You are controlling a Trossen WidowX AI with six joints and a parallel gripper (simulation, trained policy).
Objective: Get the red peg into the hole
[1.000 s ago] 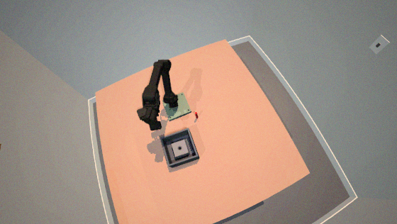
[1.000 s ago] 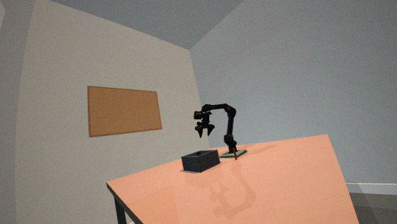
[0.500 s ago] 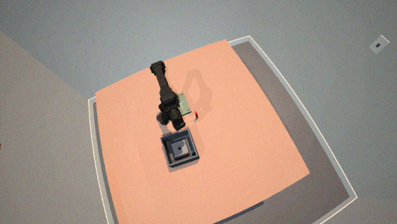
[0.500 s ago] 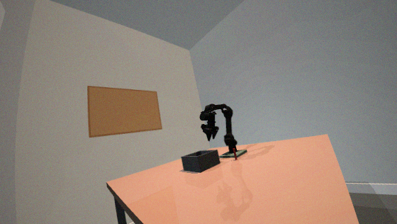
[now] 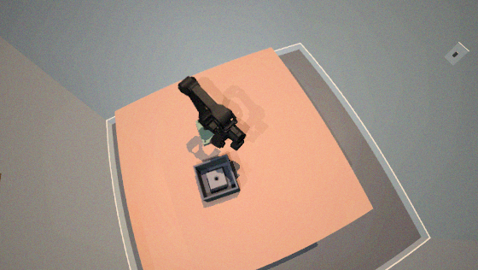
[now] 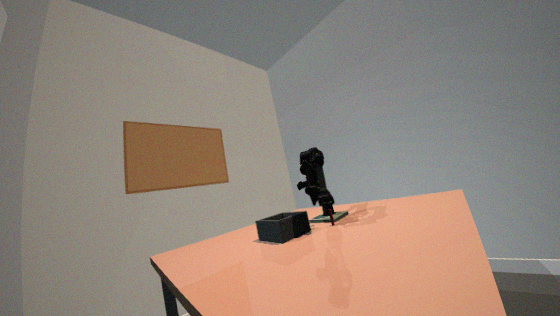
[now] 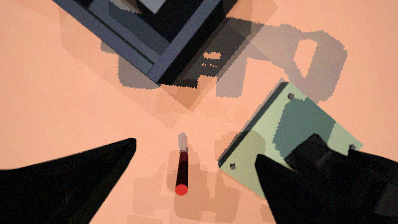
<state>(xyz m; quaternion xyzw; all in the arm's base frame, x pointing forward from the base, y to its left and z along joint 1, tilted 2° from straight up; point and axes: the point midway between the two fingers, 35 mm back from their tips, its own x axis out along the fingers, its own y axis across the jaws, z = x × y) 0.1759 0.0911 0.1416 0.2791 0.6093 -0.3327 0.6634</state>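
The red peg lies 8 cm below my gripper tip, 5 cm to the left of it and 4 cm behind it. From my gripper tip the other things lie so: dark box (16 cm ahead, 9 cm to the right, 9 cm below); then grey plate (16 cm ahead, 9 cm to the right, 8 cm below).
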